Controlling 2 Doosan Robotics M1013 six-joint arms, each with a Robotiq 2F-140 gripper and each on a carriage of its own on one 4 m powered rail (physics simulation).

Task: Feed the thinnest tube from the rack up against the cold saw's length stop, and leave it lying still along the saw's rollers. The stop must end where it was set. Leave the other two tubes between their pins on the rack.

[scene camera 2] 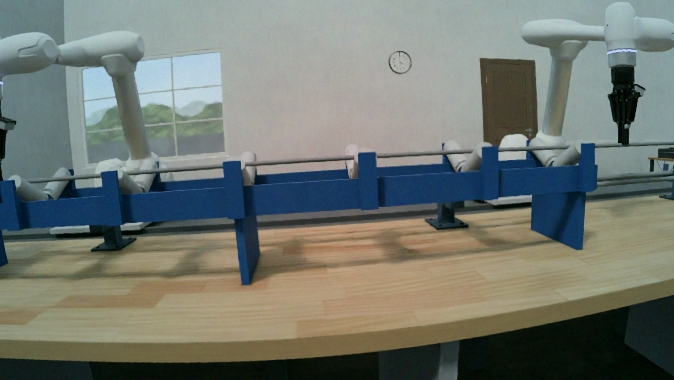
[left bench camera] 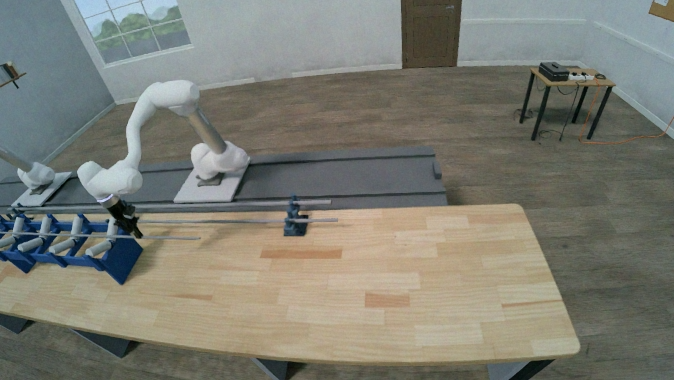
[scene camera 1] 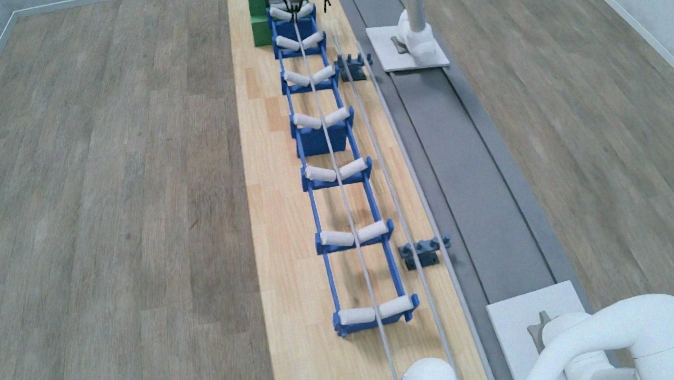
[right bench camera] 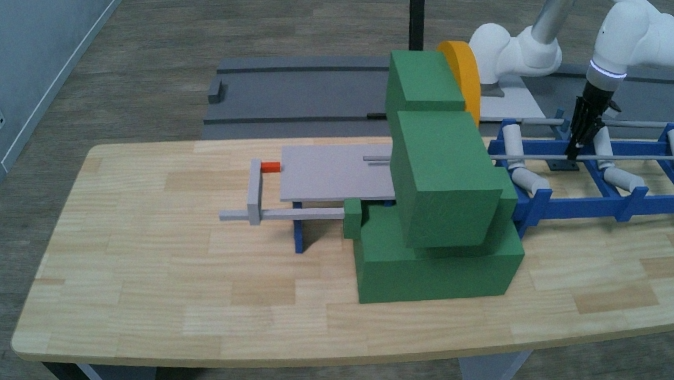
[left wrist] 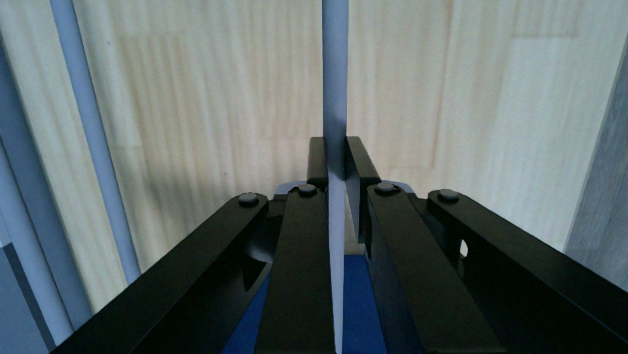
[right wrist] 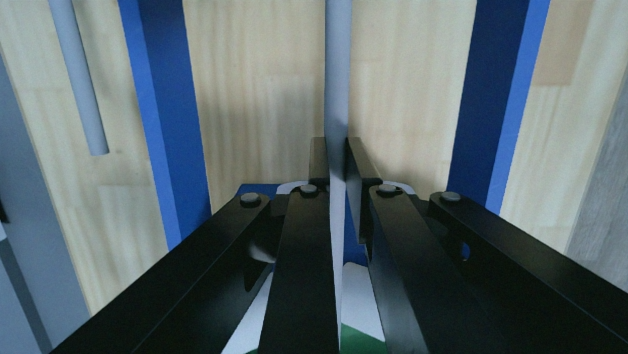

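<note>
The thinnest tube (scene camera 1: 347, 205) (scene camera 2: 310, 160) (left bench camera: 170, 237) (left wrist: 335, 75) (right wrist: 338, 75) runs along the roller line's V. In the right bench camera its end (right bench camera: 377, 158) is past the green saw (right bench camera: 445, 220), over the grey plate, with a gap to the length stop's red tip (right bench camera: 270, 167). My left gripper (scene camera 2: 623, 142) (left bench camera: 139, 236) (left wrist: 334, 159) is shut on this tube just beyond the rollers' outer end. My right gripper (right bench camera: 572, 157) (right wrist: 335, 159) is shut on it between the two rollers nearest the saw. The other two tubes (left bench camera: 320, 220) (left bench camera: 315, 202) lie on the rack (left bench camera: 295, 231).
The blue roller frame (scene camera 2: 305, 197) (right bench camera: 585, 209) stands between the rack side and the bench's front. The saw's yellow guard (right bench camera: 467, 85) rises near my right arm. The stop's bracket (right bench camera: 254, 192) stands on a grey bar (right bench camera: 305, 214) beside the grey plate (right bench camera: 325, 180).
</note>
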